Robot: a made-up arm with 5 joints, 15 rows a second.
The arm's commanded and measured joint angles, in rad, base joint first. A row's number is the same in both.
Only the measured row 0 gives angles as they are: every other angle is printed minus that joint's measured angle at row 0.
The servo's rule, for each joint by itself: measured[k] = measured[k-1] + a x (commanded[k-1-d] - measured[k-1]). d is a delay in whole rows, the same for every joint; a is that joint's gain. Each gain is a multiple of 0.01, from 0.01 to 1. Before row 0 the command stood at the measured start. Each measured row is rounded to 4 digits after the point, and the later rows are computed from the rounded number. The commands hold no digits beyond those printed.
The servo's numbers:
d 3
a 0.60 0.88 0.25 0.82 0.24
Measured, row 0:
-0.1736, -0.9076, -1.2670, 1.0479, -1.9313
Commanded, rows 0 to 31:
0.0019, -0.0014, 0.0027, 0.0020, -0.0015
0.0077, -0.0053, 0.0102, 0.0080, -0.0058
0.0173, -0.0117, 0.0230, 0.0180, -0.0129
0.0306, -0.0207, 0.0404, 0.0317, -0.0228
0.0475, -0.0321, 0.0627, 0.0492, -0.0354
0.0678, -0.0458, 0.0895, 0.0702, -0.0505
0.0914, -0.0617, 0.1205, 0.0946, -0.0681
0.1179, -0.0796, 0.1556, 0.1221, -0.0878
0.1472, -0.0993, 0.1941, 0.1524, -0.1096
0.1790, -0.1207, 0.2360, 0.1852, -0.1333
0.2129, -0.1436, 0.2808, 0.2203, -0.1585
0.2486, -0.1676, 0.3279, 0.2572, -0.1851
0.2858, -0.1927, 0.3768, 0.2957, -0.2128
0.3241, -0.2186, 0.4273, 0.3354, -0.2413
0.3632, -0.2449, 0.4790, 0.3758, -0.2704
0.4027, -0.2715, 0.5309, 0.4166, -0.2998
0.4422, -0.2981, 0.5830, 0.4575, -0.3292
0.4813, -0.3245, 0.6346, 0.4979, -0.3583
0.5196, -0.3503, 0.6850, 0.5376, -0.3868
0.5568, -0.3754, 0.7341, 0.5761, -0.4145
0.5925, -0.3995, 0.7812, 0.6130, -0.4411
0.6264, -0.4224, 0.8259, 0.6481, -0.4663
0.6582, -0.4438, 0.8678, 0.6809, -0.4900
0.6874, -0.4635, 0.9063, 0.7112, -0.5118
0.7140, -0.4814, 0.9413, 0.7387, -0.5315
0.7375, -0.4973, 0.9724, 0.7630, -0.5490
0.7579, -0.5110, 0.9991, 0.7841, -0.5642
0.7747, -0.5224, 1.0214, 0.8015, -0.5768
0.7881, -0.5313, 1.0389, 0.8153, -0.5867
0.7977, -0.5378, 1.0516, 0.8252, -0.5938
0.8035, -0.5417, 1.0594, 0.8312, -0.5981
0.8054, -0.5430, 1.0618, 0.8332, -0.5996
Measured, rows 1 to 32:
0.0000, 0.0000, 0.0000, 0.0000, 0.0000
0.0000, 0.0000, 0.0000, 0.0000, 0.0000
0.0000, 0.0000, 0.0000, 0.0000, 0.0000
0.0011, -0.0012, 0.0007, 0.0016, -0.0004
0.0051, -0.0048, 0.0031, 0.0068, -0.0017
0.0124, -0.0109, 0.0081, 0.0160, -0.0044
0.0233, -0.0195, 0.0162, 0.0289, -0.0088
0.0378, -0.0306, 0.0278, 0.0455, -0.0152
0.0558, -0.0440, 0.0432, 0.0658, -0.0237
0.0772, -0.0596, 0.0625, 0.0894, -0.0344
0.1016, -0.0772, 0.0858, 0.1162, -0.0472
0.1290, -0.0966, 0.1129, 0.1459, -0.0622
0.1590, -0.1178, 0.1437, 0.1781, -0.0793
0.1913, -0.1405, 0.1780, 0.2127, -0.0983
0.2257, -0.1643, 0.2155, 0.2492, -0.1191
0.2618, -0.1893, 0.2558, 0.2873, -0.1416
0.2992, -0.2151, 0.2987, 0.3267, -0.1655
0.3376, -0.2413, 0.3438, 0.3670, -0.1907
0.3767, -0.2679, 0.3906, 0.4077, -0.2169
0.4160, -0.2945, 0.4387, 0.4485, -0.2439
0.4552, -0.3209, 0.4877, 0.4890, -0.2714
0.4938, -0.3468, 0.5370, 0.5289, -0.2991
0.5316, -0.3720, 0.5863, 0.5676, -0.3268
0.5681, -0.3962, 0.6350, 0.6048, -0.3542
0.6031, -0.4193, 0.6827, 0.6403, -0.3811
0.6362, -0.4409, 0.7290, 0.6736, -0.4072
0.6669, -0.4608, 0.7733, 0.7044, -0.4323
0.6952, -0.4789, 0.8153, 0.7325, -0.4561
0.7206, -0.4951, 0.8546, 0.7575, -0.4784
0.7430, -0.5091, 0.8907, 0.7793, -0.4990
0.7620, -0.5208, 0.9234, 0.7975, -0.5177
0.7777, -0.5300, 0.9523, 0.8121, -0.5343

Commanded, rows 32 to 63:
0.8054, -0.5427, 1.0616, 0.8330, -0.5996
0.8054, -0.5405, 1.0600, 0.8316, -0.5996
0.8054, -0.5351, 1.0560, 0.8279, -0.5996
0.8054, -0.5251, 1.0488, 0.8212, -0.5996
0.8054, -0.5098, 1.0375, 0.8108, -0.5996
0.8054, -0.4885, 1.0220, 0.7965, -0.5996
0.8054, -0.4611, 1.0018, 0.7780, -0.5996
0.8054, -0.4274, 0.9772, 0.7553, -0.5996
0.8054, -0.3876, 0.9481, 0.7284, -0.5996
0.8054, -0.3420, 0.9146, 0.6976, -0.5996
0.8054, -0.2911, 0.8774, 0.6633, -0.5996
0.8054, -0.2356, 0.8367, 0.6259, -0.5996
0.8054, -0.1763, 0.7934, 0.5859, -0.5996
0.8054, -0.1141, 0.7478, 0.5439, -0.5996
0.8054, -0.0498, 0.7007, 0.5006, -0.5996
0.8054, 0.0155, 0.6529, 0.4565, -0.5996
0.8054, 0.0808, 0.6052, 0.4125, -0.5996
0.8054, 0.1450, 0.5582, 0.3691, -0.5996
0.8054, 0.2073, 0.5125, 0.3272, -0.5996
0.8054, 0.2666, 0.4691, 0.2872, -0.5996
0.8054, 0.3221, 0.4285, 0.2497, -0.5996
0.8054, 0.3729, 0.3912, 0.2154, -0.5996
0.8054, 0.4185, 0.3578, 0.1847, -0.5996
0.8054, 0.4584, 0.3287, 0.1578, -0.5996
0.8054, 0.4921, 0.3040, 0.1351, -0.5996
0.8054, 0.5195, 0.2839, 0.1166, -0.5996
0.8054, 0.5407, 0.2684, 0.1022, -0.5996
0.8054, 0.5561, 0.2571, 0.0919, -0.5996
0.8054, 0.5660, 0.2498, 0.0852, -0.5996
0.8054, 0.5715, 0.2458, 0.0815, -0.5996
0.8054, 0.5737, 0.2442, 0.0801, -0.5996
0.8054, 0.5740, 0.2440, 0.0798, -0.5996
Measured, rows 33 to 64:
0.7897, -0.5369, 0.9771, 0.8228, -0.5486
0.7980, -0.5411, 0.9977, 0.8297, -0.5605
0.8024, -0.5428, 1.0137, 0.8326, -0.5699
0.8042, -0.5427, 1.0257, 0.8329, -0.5770
0.8049, -0.5408, 1.0343, 0.8318, -0.5824
0.8052, -0.5358, 1.0397, 0.8286, -0.5865
0.8053, -0.5264, 1.0420, 0.8225, -0.5896
0.8054, -0.5118, 1.0409, 0.8129, -0.5920
0.8054, -0.4913, 1.0362, 0.7995, -0.5938
0.8054, -0.4647, 1.0276, 0.7819, -0.5952
0.8054, -0.4319, 1.0150, 0.7601, -0.5963
0.8054, -0.3929, 0.9983, 0.7341, -0.5971
0.8054, -0.3481, 0.9774, 0.7042, -0.5977
0.8054, -0.2979, 0.9524, 0.6707, -0.5982
0.8054, -0.2431, 0.9235, 0.6340, -0.5985
0.8054, -0.1843, 0.8910, 0.5946, -0.5988
0.8054, -0.1225, 0.8552, 0.5530, -0.5990
0.8054, -0.0585, 0.8166, 0.5100, -0.5991
0.8054, 0.0066, 0.7757, 0.4661, -0.5992
0.8054, 0.0719, 0.7331, 0.4221, -0.5993
0.8054, 0.1362, 0.6894, 0.3786, -0.5994
0.8054, 0.1988, 0.6452, 0.3365, -0.5994
0.8054, 0.2585, 0.6012, 0.2961, -0.5994
0.8054, 0.3145, 0.5580, 0.2581, -0.5994
0.8054, 0.3659, 0.5163, 0.2231, -0.5994
0.8054, 0.4122, 0.4767, 0.1916, -0.5994
0.8054, 0.4529, 0.4397, 0.1639, -0.5994
0.8054, 0.4874, 0.4058, 0.1403, -0.5994
0.8054, 0.5156, 0.3753, 0.1209, -0.5994
0.8054, 0.5377, 0.3486, 0.1056, -0.5994
0.8054, 0.5539, 0.3257, 0.0944, -0.5994
0.8054, 0.5645, 0.3067, 0.0869, -0.5994

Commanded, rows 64 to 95:
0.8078, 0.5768, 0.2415, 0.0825, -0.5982
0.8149, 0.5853, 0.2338, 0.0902, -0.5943
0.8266, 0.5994, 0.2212, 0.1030, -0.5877
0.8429, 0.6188, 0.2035, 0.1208, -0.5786
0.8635, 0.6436, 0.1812, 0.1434, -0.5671
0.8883, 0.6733, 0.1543, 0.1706, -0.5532
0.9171, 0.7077, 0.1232, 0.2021, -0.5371
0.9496, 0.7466, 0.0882, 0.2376, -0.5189
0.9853, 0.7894, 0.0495, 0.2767, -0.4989
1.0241, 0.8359, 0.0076, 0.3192, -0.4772
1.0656, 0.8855, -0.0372, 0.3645, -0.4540
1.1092, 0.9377, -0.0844, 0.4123, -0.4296
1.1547, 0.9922, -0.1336, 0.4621, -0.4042
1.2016, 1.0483, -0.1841, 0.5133, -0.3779
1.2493, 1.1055, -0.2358, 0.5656, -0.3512
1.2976, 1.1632, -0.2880, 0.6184, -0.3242
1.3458, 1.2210, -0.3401, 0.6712, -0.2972
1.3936, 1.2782, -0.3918, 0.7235, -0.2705
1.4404, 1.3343, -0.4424, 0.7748, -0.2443
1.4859, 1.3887, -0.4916, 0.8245, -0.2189
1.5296, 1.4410, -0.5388, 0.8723, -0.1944
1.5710, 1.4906, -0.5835, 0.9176, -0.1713
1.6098, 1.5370, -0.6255, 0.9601, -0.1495
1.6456, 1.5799, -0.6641, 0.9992, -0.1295
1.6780, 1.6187, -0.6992, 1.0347, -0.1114
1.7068, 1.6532, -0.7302, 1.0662, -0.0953
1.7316, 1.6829, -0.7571, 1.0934, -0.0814
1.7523, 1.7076, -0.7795, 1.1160, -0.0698
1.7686, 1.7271, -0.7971, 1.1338, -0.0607
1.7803, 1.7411, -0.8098, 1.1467, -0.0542
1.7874, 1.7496, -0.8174, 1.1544, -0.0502
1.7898, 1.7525, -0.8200, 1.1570, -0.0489
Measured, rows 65 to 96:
0.8054, 0.5707, 0.2915, 0.0825, -0.5994
0.8054, 0.5733, 0.2797, 0.0805, -0.5994
0.8054, 0.5739, 0.2708, 0.0799, -0.5994
0.8068, 0.5765, 0.2635, 0.0820, -0.5991
0.8117, 0.5842, 0.2561, 0.0887, -0.5979
0.8206, 0.5976, 0.2474, 0.1004, -0.5955
0.8340, 0.6163, 0.2364, 0.1171, -0.5914
0.8517, 0.6403, 0.2226, 0.1387, -0.5856
0.8737, 0.6693, 0.2055, 0.1649, -0.5778
0.8997, 0.7031, 0.1849, 0.1954, -0.5680
0.9296, 0.7414, 0.1607, 0.2300, -0.5562
0.9630, 0.7836, 0.1329, 0.2683, -0.5424
0.9997, 0.8296, 0.1016, 0.3100, -0.5268
1.0392, 0.8788, 0.0669, 0.3547, -0.5093
1.0812, 0.9306, 0.0291, 0.4019, -0.4902
1.1253, 0.9848, -0.0116, 0.4513, -0.4696
1.1711, 1.0407, -0.0547, 0.5021, -0.4476
1.2180, 1.0977, -0.1000, 0.5542, -0.4245
1.2658, 1.1553, -0.1470, 0.6068, -0.4004
1.3138, 1.2131, -0.1953, 0.6596, -0.3756
1.3617, 1.2704, -0.2444, 0.7120, -0.3504
1.4089, 1.3266, -0.2939, 0.7635, -0.3249
1.4551, 1.3812, -0.3433, 0.8135, -0.2995
1.4998, 1.4338, -0.3922, 0.8617, -0.2743
1.5425, 1.4838, -0.4400, 0.9075, -0.2496
1.5829, 1.5306, -0.4864, 0.9506, -0.2256
1.6205, 1.5740, -0.5308, 0.9905, -0.2025
1.6550, 1.6133, -0.5729, 1.0267, -0.1806
1.6861, 1.6484, -0.6122, 1.0591, -0.1601
1.7134, 1.6788, -0.6484, 1.0872, -0.1412
1.7367, 1.7041, -0.6812, 1.1108, -0.1241
1.7558, 1.7243, -0.7102, 1.1297, -0.1089

